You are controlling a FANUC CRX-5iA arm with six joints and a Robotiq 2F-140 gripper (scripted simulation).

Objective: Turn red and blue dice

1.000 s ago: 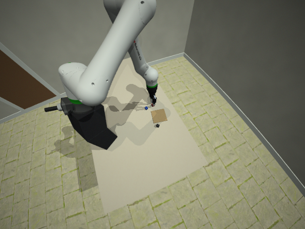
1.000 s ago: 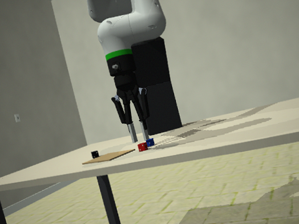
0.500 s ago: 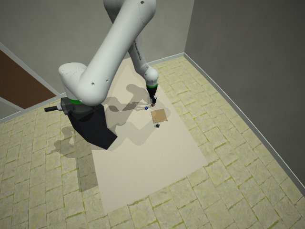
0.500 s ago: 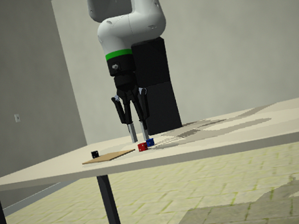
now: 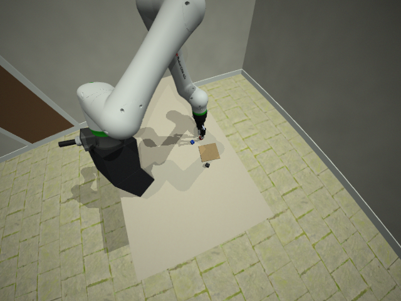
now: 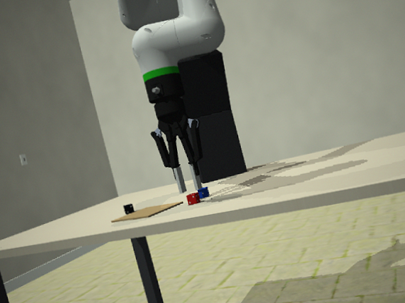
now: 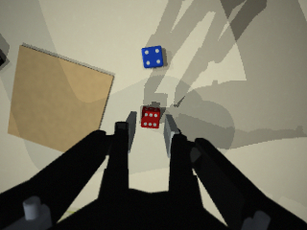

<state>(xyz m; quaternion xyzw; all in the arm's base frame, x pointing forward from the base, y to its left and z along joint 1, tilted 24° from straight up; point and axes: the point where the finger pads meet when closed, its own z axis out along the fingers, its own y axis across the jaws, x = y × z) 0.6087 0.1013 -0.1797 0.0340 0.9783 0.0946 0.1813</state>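
Right now the red die is 50 mm below my hand. The rest, counted from my hand: blue die (80 mm behind, 50 mm below); then black die (240 mm to the right, 70 mm behind, 50 mm below); then brown mat (140 mm to the right, 60 mm below, 10 mm behind).
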